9 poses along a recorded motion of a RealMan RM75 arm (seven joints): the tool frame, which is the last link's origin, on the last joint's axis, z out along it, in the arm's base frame.
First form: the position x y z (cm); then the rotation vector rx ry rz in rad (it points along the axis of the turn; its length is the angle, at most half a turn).
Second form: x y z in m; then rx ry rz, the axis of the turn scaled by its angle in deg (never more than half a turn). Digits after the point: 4 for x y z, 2 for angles.
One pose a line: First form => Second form
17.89, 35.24, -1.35, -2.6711, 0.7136, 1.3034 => 0.1789, 0.3524, -0.0135, -153.04, 40.89, 74.68
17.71, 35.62, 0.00, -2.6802, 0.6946, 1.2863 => 0.1771, 0.3562, 0.0000, -153.56, 39.80, 73.70
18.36, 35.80, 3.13, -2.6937, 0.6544, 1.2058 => 0.1836, 0.3580, 0.0313, -154.34, 37.49, 69.09
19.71, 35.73, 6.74, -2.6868, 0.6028, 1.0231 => 0.1971, 0.3573, 0.0674, -153.94, 34.54, 58.62
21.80, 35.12, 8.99, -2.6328, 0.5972, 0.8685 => 0.2180, 0.3512, 0.0899, -150.85, 34.22, 49.76
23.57, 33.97, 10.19, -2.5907, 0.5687, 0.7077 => 0.2357, 0.3397, 0.1019, -148.44, 32.58, 40.55
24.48, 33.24, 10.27, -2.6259, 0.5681, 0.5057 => 0.2448, 0.3324, 0.1027, -150.45, 32.55, 28.97
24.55, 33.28, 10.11, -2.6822, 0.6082, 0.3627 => 0.2455, 0.3328, 0.1011, -153.68, 34.85, 20.78
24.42, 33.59, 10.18, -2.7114, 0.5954, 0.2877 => 0.2442, 0.3359, 0.1018, -155.35, 34.11, 16.48
